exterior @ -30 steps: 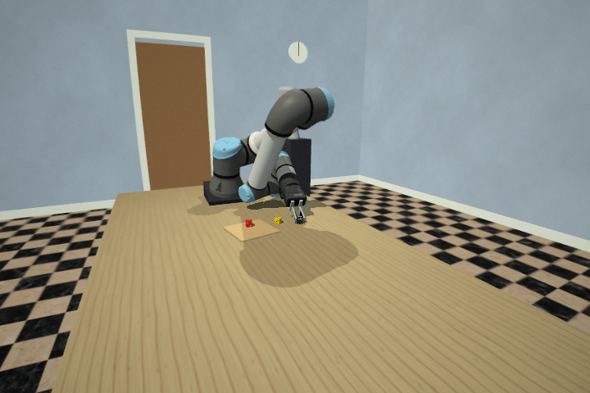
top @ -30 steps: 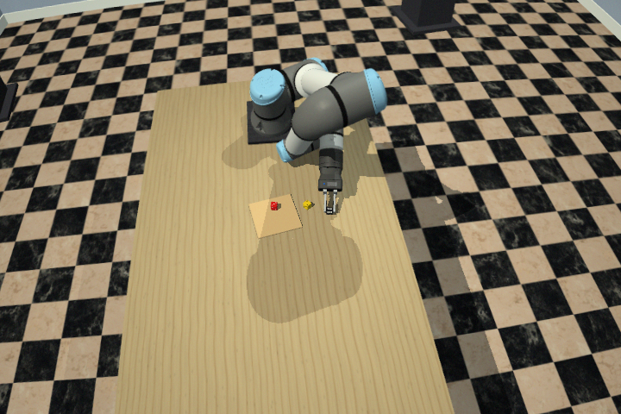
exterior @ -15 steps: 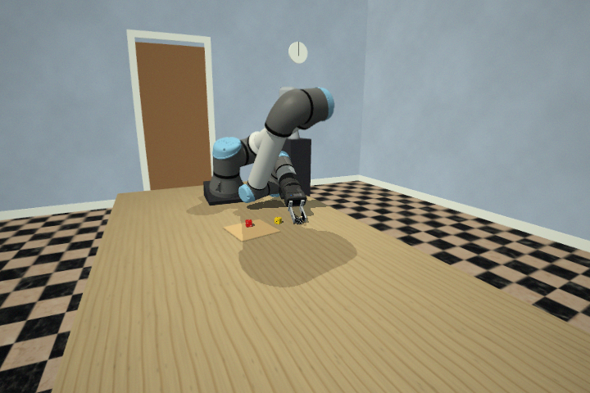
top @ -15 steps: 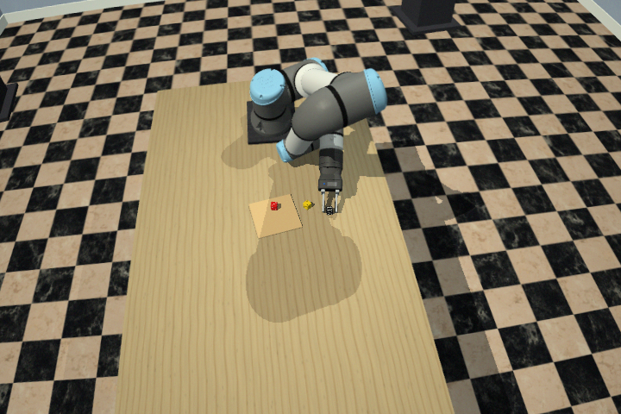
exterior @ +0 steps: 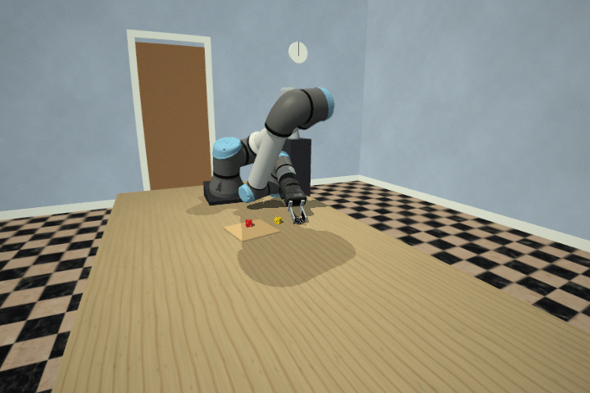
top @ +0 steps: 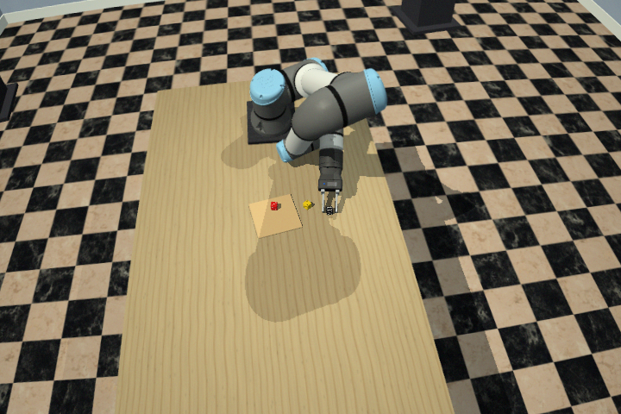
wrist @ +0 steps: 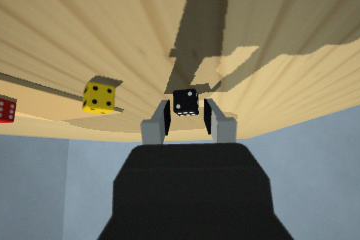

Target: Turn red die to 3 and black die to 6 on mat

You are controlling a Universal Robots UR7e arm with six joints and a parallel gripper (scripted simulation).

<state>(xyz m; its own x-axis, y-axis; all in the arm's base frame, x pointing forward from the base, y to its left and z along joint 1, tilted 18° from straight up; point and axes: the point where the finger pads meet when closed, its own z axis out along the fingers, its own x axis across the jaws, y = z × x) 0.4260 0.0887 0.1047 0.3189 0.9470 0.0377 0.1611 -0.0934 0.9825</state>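
My gripper is now 10 mm short of the black die and 10 mm above it. Round my hand: red die: 60 mm behind, 160 mm to the right, 10 mm below; yellow die: 40 mm behind, 60 mm to the right, 10 mm below; tan mat: 30 mm behind, 170 mm to the right, 20 mm below.
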